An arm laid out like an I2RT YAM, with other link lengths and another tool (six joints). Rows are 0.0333 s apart.
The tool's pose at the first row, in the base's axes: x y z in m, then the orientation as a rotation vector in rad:
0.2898 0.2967 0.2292 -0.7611 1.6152 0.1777
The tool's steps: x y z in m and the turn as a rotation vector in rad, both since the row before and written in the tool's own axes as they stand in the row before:
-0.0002 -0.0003 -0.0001 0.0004 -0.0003 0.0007
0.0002 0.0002 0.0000 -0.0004 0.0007 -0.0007
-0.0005 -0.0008 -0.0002 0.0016 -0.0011 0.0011
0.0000 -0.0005 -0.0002 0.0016 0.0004 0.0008
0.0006 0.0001 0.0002 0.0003 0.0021 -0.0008
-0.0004 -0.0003 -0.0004 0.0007 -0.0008 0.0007
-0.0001 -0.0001 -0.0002 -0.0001 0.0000 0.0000
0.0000 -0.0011 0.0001 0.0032 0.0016 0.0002
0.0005 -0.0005 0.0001 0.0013 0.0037 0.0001
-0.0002 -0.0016 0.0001 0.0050 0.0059 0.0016
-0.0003 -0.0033 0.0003 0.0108 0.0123 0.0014
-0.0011 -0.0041 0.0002 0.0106 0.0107 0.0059
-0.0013 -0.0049 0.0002 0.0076 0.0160 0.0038
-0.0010 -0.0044 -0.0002 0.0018 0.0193 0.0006
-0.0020 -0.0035 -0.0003 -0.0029 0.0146 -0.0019
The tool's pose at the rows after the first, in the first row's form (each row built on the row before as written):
0.2899 0.2965 0.2295 -0.7602 1.6152 0.1780
0.2898 0.2966 0.2293 -0.7612 1.6156 0.1776
0.2901 0.2961 0.2301 -0.7589 1.6150 0.1775
0.2902 0.2956 0.2303 -0.7571 1.6157 0.1766
0.2903 0.2956 0.2297 -0.7579 1.6174 0.1750
0.2901 0.2953 0.2302 -0.7566 1.6169 0.1752
0.2900 0.2952 0.2304 -0.7567 1.6169 0.1753
0.2907 0.2944 0.2307 -0.7544 1.6184 0.1723
0.2911 0.2939 0.2304 -0.7540 1.6219 0.1700
0.2921 0.2928 0.2311 -0.7500 1.6280 0.1650
0.2942 0.2905 0.2323 -0.7429 1.6399 0.1528
0.2966 0.2878 0.2345 -0.7320 1.6520 0.1445
0.2994 0.2845 0.2371 -0.7260 1.6684 0.1353
0.3016 0.2813 0.2394 -0.7275 1.6869 0.1276
0.3033 0.2792 0.2424 -0.7338 1.7002 0.1237

